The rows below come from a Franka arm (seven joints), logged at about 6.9 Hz.
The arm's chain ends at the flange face. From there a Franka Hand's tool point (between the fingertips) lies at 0.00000 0.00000 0.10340 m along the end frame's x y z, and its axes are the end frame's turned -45 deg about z.
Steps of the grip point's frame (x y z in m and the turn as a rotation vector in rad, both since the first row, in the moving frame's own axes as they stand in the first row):
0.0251, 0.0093, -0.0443, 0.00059, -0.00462, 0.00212
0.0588, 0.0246, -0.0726, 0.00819, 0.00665, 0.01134
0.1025, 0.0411, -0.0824, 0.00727, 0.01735, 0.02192
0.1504, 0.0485, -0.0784, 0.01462, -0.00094, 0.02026
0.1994, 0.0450, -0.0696, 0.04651, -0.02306, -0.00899
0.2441, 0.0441, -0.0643, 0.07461, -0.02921, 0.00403
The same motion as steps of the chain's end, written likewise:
0.0247, -0.0115, -0.0443, -0.00285, -0.00368, 0.00212
0.0591, -0.0231, -0.0726, 0.01049, -0.00109, 0.01134
0.1008, -0.0416, -0.0824, 0.01741, 0.00713, 0.02192
0.1418, -0.0710, -0.0784, 0.00967, -0.01100, 0.02026
0.1779, -0.1075, -0.0695, 0.01658, -0.04919, -0.00899
0.2114, -0.1381, -0.0640, 0.03210, -0.07341, 0.00403

